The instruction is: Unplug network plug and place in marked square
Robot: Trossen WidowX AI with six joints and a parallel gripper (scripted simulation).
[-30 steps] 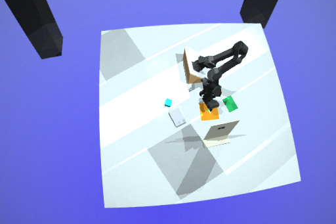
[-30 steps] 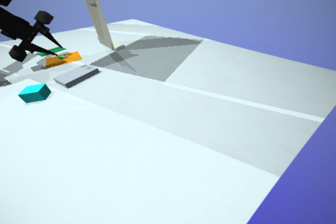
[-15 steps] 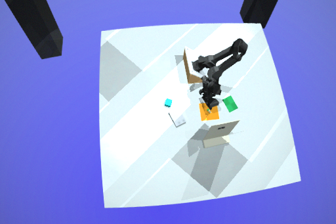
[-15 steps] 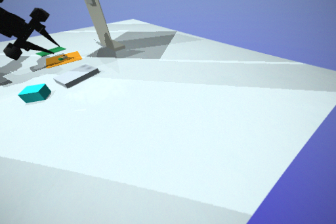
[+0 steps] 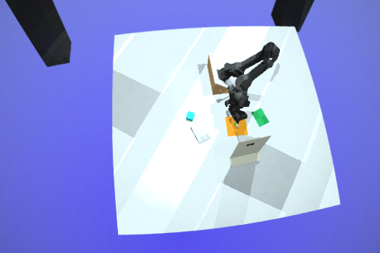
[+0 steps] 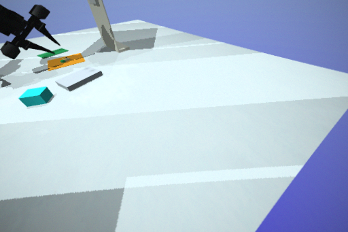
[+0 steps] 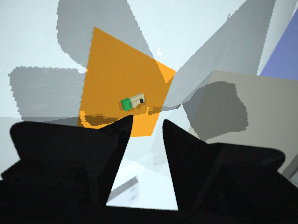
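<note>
The network plug is 4 cm below my gripper tip, 1 cm to the left of it and 1 cm ahead of it. Round my gripper tip: orange square (5 cm below, 1 cm to the left, 1 cm ahead); beige upright panel (20 cm ahead, 9 cm above, 1 cm to the left); grey flat block (21 cm to the right, 4 cm below, 2 cm ahead).
</note>
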